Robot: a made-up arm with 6 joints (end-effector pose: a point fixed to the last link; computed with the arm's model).
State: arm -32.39 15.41 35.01 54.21 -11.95 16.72
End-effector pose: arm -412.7 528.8 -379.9 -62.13 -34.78 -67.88
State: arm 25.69 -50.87 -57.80 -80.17 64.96 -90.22
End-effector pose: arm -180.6 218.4 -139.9 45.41 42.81 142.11
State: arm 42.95 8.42 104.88 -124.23 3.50 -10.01
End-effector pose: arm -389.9 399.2 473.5 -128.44 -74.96 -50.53
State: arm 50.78 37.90 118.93 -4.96 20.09 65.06
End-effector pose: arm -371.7 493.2 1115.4 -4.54 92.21 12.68
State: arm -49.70 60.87 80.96 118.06 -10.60 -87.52
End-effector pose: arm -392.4 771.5 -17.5 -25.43 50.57 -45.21
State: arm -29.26 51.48 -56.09 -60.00 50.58 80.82
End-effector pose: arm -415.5 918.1 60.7 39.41 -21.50 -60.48
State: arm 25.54 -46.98 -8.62 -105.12 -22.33 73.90
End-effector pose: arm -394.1 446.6 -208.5 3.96 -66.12 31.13
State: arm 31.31 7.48 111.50 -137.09 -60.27 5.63
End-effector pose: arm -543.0 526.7 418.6 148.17 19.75 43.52
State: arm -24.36 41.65 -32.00 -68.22 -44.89 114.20
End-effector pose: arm -233.8 749.0 -19.0 -1.28 -98.65 -76.39
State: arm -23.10 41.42 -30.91 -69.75 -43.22 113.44
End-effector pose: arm -243.0 765.0 -11.8 0.23 -94.84 -75.18
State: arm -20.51 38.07 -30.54 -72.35 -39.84 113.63
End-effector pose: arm -261.4 779.9 -13.0 3.29 -91.37 -72.44
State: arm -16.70 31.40 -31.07 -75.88 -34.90 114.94
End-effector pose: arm -286.6 787.5 -26.8 7.05 -88.83 -68.03
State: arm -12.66 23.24 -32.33 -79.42 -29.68 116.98
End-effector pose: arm -308.3 782.9 -50.5 9.98 -87.75 -63.07
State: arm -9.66 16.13 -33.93 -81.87 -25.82 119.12
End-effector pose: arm -318.1 768.3 -76.0 11.46 -88.50 -59.22
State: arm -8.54 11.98 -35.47 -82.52 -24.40 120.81
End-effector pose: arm -315.5 751.2 -94.7 11.93 -90.86 -57.66
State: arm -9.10 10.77 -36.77 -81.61 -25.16 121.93
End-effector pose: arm -306.3 736.8 -104.4 11.97 -94.21 -58.18
